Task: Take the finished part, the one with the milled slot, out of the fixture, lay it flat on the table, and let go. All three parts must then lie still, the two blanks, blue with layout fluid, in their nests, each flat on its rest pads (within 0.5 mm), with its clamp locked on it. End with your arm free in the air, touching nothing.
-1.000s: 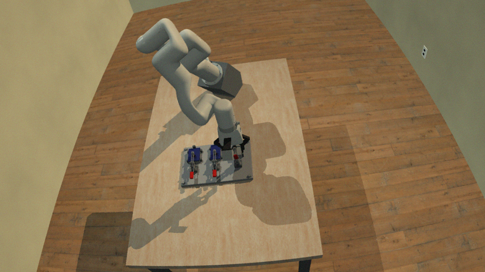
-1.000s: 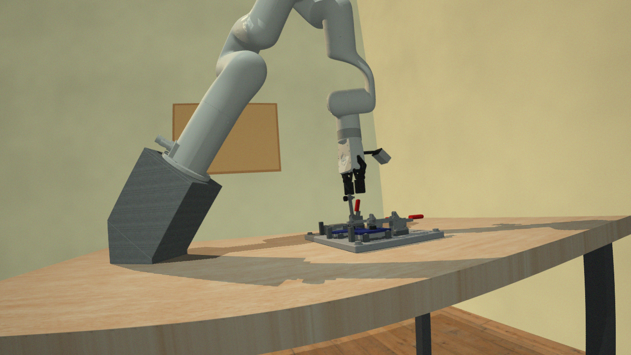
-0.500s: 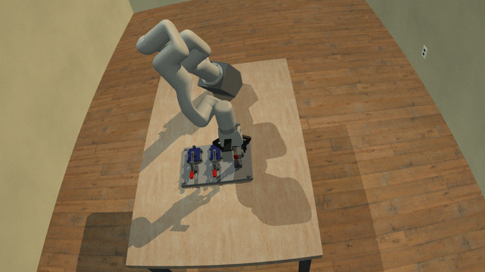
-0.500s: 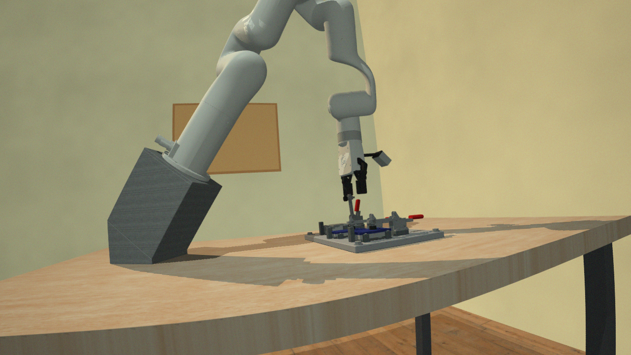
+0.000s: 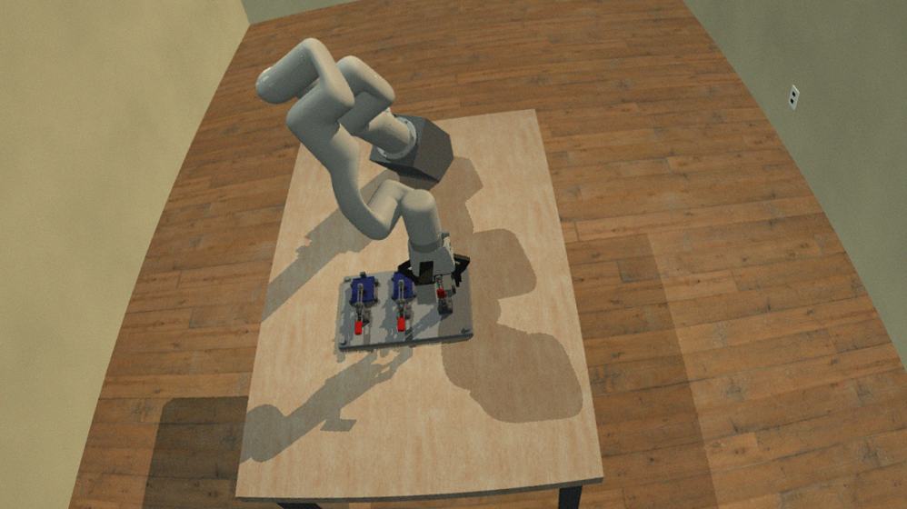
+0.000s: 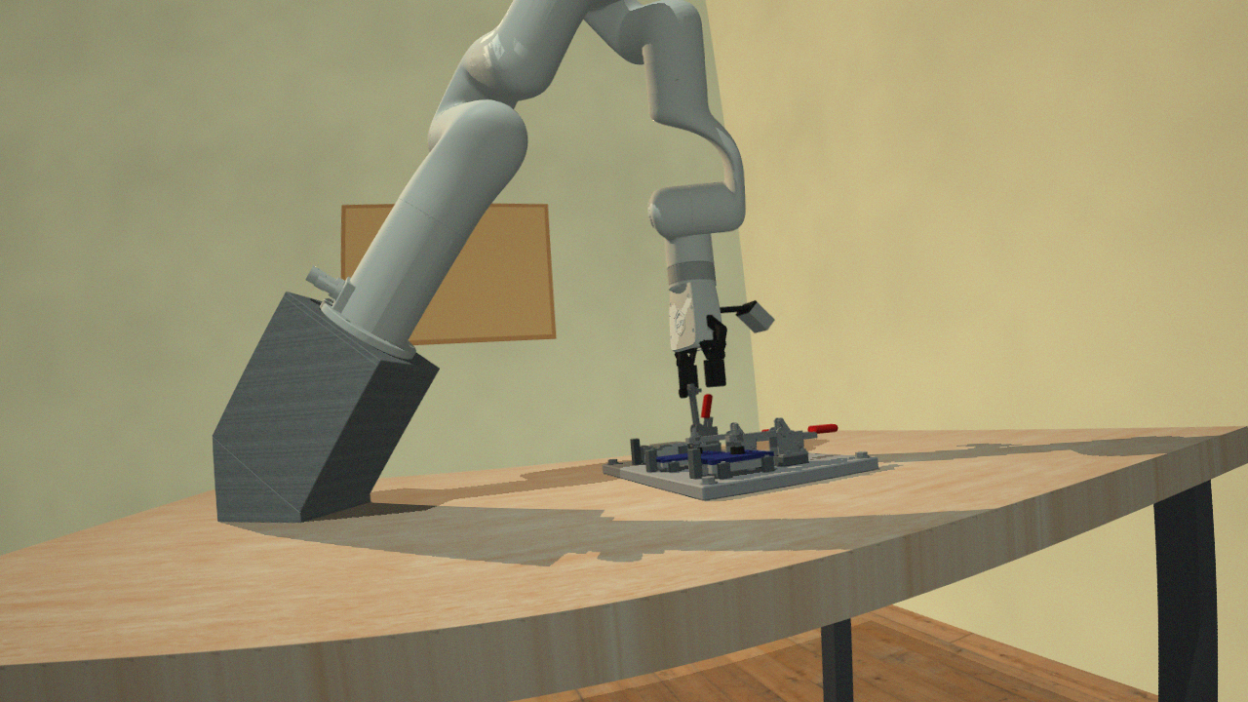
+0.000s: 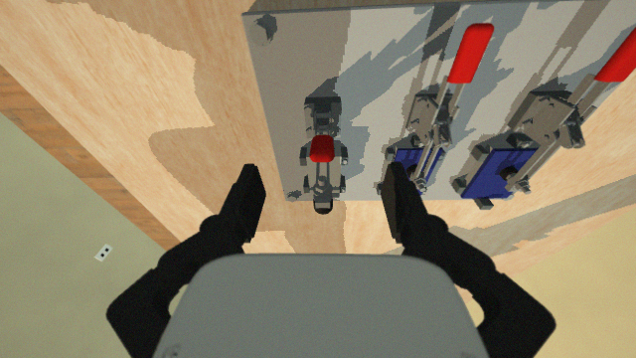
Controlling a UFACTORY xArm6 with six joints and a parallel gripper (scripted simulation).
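The grey part lies 8 cm behind my hand, 2 cm to the left of it and 9 cm below it. From my hand the other things lie so: fixture plate (6 cm behind, 10 cm to the right, 12 cm below); then blank (14 cm behind, 19 cm to the right, 10 cm below).
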